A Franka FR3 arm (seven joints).
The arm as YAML. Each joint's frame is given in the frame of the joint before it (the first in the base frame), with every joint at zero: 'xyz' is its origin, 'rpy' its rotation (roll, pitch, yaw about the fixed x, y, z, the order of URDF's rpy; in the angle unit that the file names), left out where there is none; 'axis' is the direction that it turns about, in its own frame. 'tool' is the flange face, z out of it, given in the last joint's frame.
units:
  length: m
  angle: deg
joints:
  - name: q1
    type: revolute
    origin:
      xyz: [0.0, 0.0, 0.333]
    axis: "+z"
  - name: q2
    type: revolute
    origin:
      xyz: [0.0, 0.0, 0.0]
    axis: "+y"
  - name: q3
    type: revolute
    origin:
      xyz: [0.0, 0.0, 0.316]
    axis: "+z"
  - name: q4
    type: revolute
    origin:
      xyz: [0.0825, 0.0, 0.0]
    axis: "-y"
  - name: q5
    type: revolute
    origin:
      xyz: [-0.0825, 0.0, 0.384]
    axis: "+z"
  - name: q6
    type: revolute
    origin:
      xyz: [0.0, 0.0, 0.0]
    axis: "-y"
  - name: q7
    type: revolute
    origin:
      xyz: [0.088, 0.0, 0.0]
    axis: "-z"
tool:
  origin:
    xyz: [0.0, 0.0, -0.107]
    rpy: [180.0, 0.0, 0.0]
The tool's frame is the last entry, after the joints.
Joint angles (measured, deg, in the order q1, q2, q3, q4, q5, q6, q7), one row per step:
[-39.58 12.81 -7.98 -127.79 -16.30 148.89 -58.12]
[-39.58 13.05 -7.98 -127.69 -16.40 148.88 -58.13]
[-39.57 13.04 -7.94 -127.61 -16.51 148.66 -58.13]
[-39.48 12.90 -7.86 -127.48 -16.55 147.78 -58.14]
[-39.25 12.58 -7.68 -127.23 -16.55 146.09 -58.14]
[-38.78 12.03 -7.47 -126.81 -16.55 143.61 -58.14]
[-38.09 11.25 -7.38 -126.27 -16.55 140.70 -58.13]
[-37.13 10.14 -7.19 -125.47 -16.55 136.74 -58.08]
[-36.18 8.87 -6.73 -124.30 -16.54 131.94 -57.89]
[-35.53 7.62 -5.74 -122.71 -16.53 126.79 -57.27]
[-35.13 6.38 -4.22 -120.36 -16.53 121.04 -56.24]
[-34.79 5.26 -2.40 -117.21 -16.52 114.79 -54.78]
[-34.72 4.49 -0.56 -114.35 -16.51 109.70 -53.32]
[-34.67 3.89 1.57 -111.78 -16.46 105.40 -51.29]
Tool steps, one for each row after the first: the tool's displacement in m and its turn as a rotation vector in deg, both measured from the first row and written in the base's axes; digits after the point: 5 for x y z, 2 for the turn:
[0.00026 -0.00026 -0.00164 0.04 0.18 0.09]
[0.00063 -0.00009 -0.00136 0.06 0.34 0.18]
[0.00107 0.00101 -0.00059 0.36 0.86 0.21]
[0.00247 0.00367 0.00143 0.93 1.79 0.26]
[0.00522 0.00794 0.00568 1.66 3.06 0.42]
[0.00837 0.01276 0.01248 2.36 4.44 0.58]
[0.01312 0.02000 0.02290 3.22 6.22 0.82]
[0.01905 0.02869 0.03661 4.16 8.24 0.98]
[0.02663 0.03845 0.05314 4.97 10.16 0.85]
[0.03663 0.04915 0.07508 5.51 11.92 0.41]
[0.04850 0.06108 0.10217 5.73 13.50 -0.39]
[0.05863 0.07247 0.12578 5.73 14.59 -1.20]
[0.06969 0.08719 0.14684 5.51 15.25 -2.13]

